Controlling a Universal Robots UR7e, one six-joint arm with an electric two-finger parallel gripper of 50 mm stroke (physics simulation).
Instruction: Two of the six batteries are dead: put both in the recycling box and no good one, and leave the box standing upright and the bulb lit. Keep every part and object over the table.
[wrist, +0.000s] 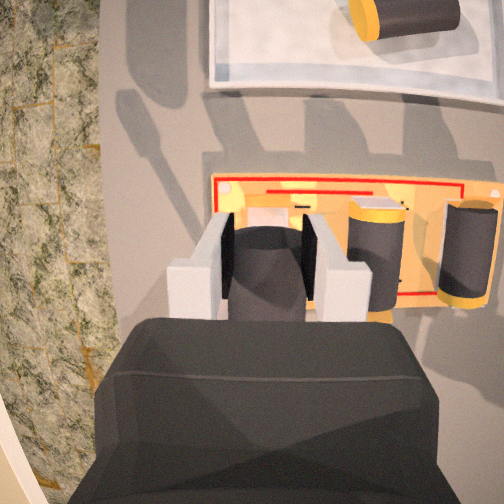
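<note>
My gripper (268, 260) is shut on a dark grey battery (267, 272), its two pads pressed on the battery's sides, over the left end of an orange circuit board (350, 240) with red traces. Two more batteries sit in the board: a middle battery (376, 250) with its yellow band at the far end, and a right battery (467, 252) with its yellow band at the near end. Another battery (402, 17) lies on its side in a white tray (350, 45) at the top. No bulb or recycling box is in view.
The grey table's left edge (100, 200) runs down the picture, with a marbled stone floor (47, 225) beyond it. A pale object (12, 460) shows at the bottom left corner. My dark wrist body (265, 415) hides the near area.
</note>
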